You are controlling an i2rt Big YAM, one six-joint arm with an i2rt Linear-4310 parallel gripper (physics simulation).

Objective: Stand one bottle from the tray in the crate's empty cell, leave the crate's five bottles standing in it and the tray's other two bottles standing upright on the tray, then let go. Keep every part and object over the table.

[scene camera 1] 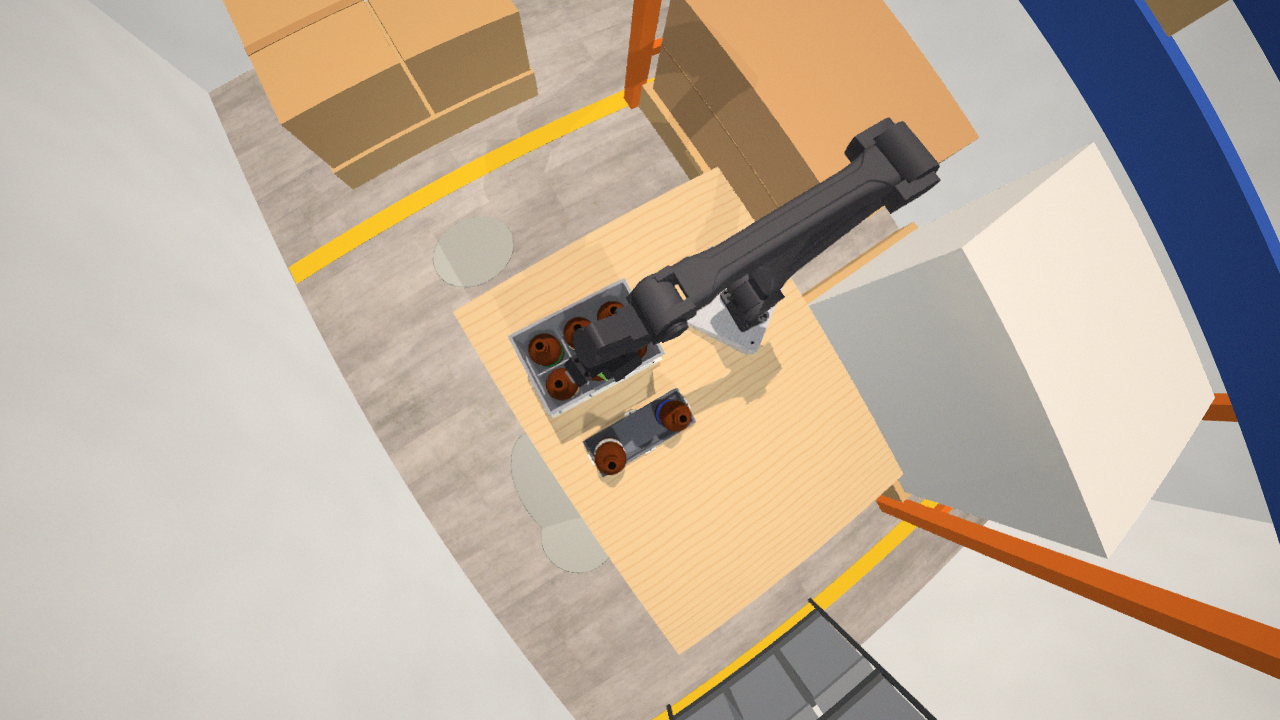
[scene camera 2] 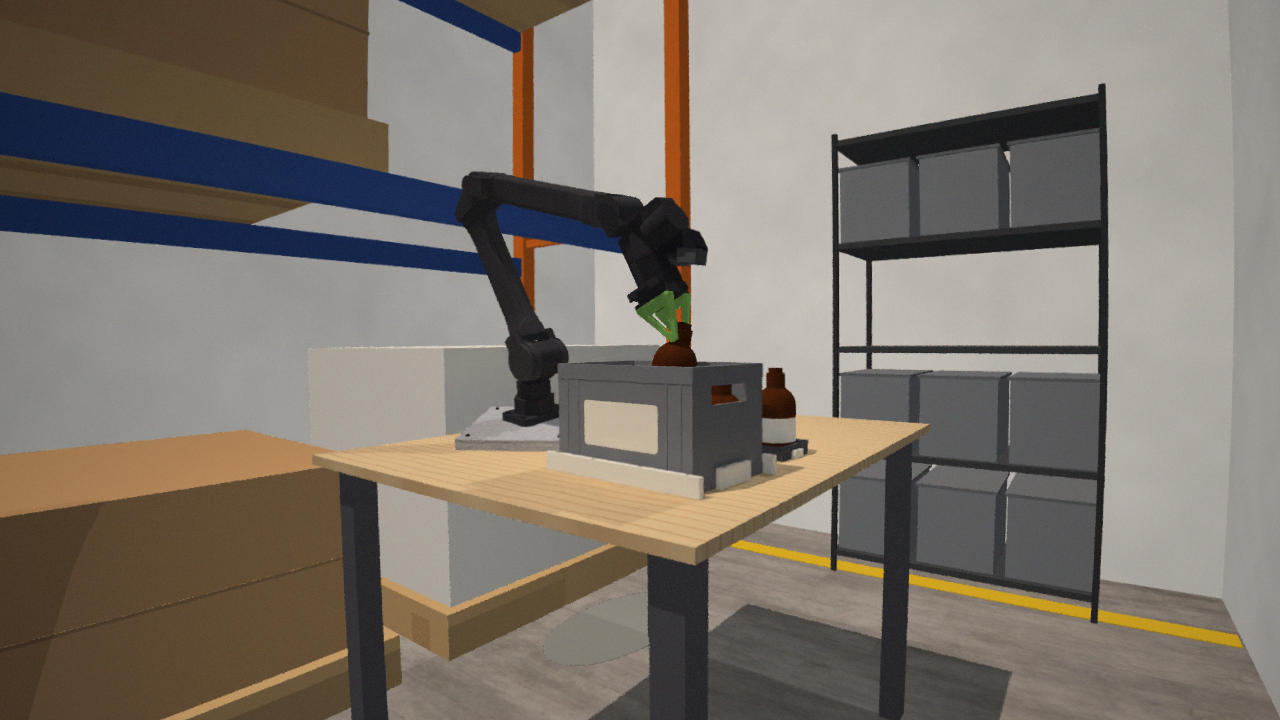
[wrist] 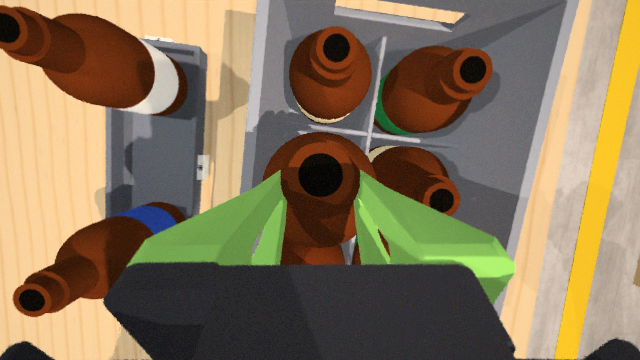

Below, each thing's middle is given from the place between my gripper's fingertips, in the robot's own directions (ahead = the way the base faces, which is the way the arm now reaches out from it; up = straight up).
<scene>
My gripper is now 20 mm past the red-banded brown bottle (scene camera 2: 678, 354) and 50 mm above it. Also, from my hand: white-banded bottle (scene camera 2: 778, 404): 60 mm ahead, 200 mm to the left, 130 mm below; then blue-banded bottle (scene camera 1: 674, 415): 120 mm behind, 190 mm to the left, 130 mm below.
</scene>
